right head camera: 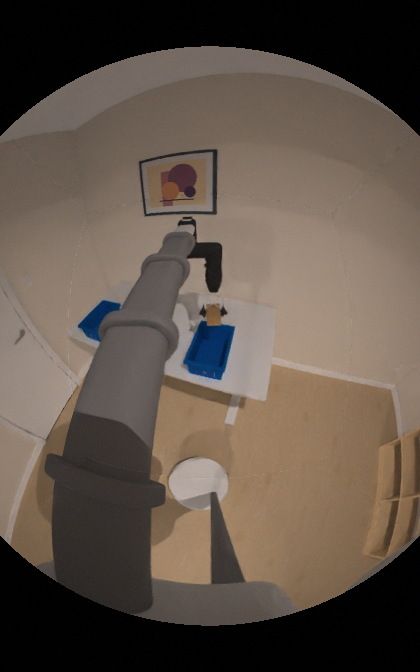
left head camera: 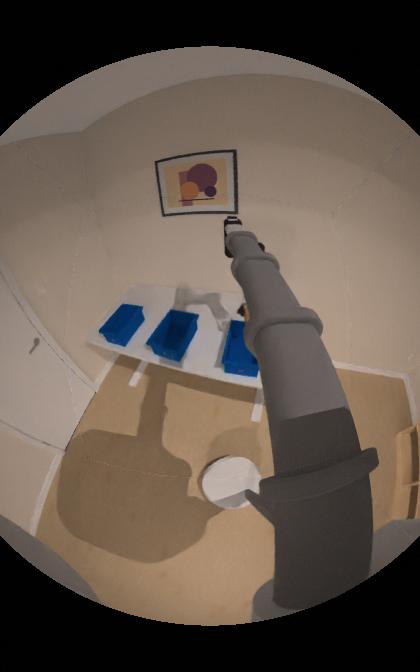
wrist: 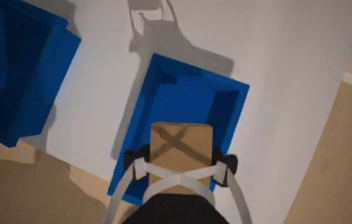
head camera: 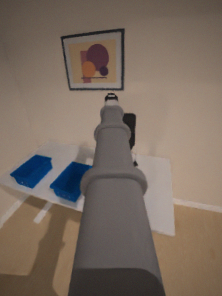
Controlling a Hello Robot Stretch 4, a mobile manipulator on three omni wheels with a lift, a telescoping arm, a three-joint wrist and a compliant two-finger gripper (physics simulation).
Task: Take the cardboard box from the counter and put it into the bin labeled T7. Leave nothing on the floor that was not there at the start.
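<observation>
The brown cardboard box is held between the two fingertips of my gripper, which is shut on it. The box hangs above the right-hand blue bin; in the wrist view it covers part of that bin's near half. This bin stands on the white table. A middle blue bin and a left blue bin stand to its left. The labels on the bins are too small to read, so I cannot tell which is T7.
The white table stands against the wall below a framed picture. A white round object is on the floor before the table. A wooden shelf unit stands at the right. My arm hides part of the table.
</observation>
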